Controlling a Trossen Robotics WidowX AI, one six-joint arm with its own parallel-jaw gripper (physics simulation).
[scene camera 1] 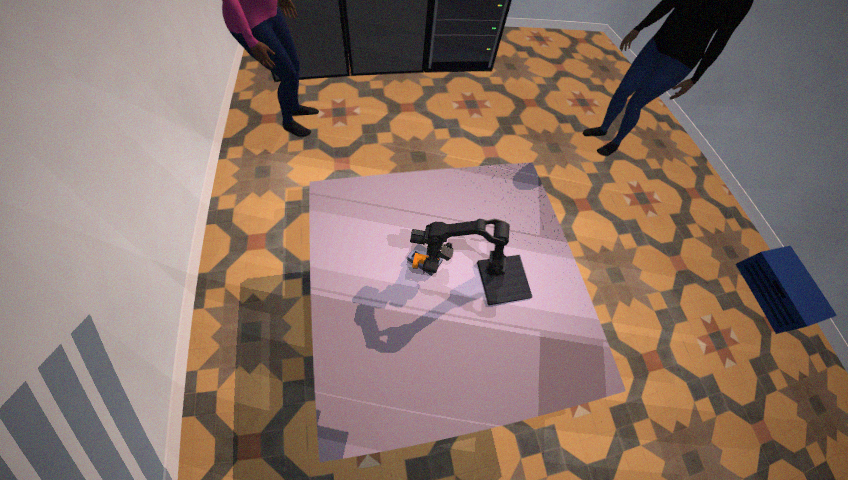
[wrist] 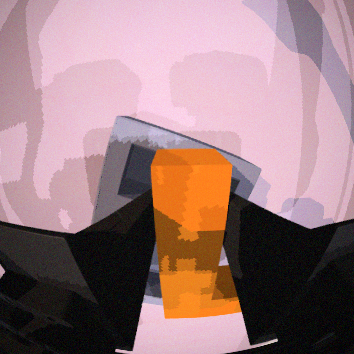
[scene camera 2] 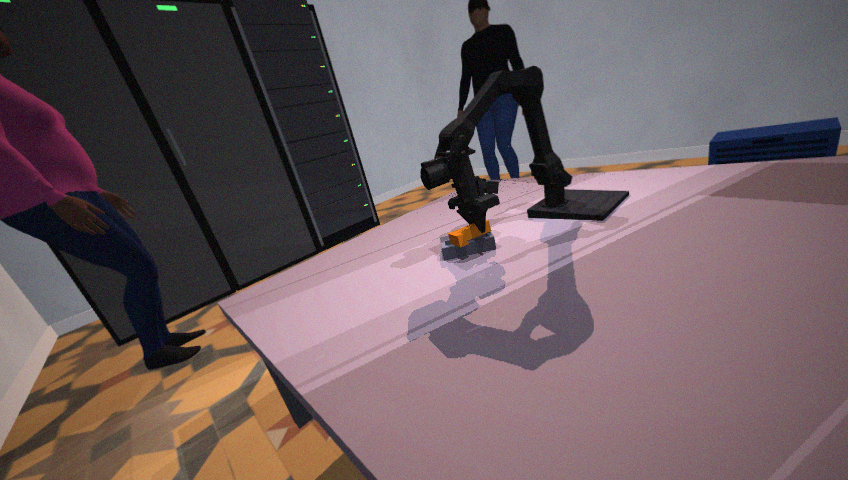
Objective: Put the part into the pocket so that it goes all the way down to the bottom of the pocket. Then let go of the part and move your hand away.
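Places are measured from the arm's base along level axes (x back, y right, z up), in metres.
Pixels of known places: gripper, fingertip midpoint: [scene camera 1: 432,262] [wrist: 186,195] [scene camera 2: 480,231]; arm's base at its link origin: [scene camera 1: 494,269] [scene camera 2: 554,203].
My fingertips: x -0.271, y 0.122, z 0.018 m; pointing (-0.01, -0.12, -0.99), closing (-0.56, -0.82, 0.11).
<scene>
Ahead of a thing's pixels: the offset from my fingertips to its top centre. Level surfaces: height alone.
An orange part @[dx -0.033, dy +0.006, dz +0.028 m] [scene camera 1: 418,260] [scene camera 2: 462,236] [wrist: 191,200] is held between the fingers of my gripper [scene camera 2: 481,228] [wrist: 186,195], which is shut on it. A blue-grey block with a dark pocket @[dx -0.021, dy +0.036, dz -0.006 m] [scene camera 2: 457,251] [wrist: 107,175] sits on the table under the part. The part is over the block, near its top, and in the wrist view it is turned relative to the block's edges. Dark pocket openings show to the left and right of the part's far end. The part and the fingers hide much of the pocket. Whether the part's underside touches the block cannot be told.
The pink table top @[dz -0.042 m] [scene camera 1: 416,380] [scene camera 2: 654,333] bears the arm's black base plate [scene camera 1: 514,288] [scene camera 2: 601,205] to the right of the block. Beyond the table are two standing people, dark cabinets [scene camera 1: 386,35] [scene camera 2: 178,118] and a blue box [scene camera 1: 785,288] [scene camera 2: 773,139].
</scene>
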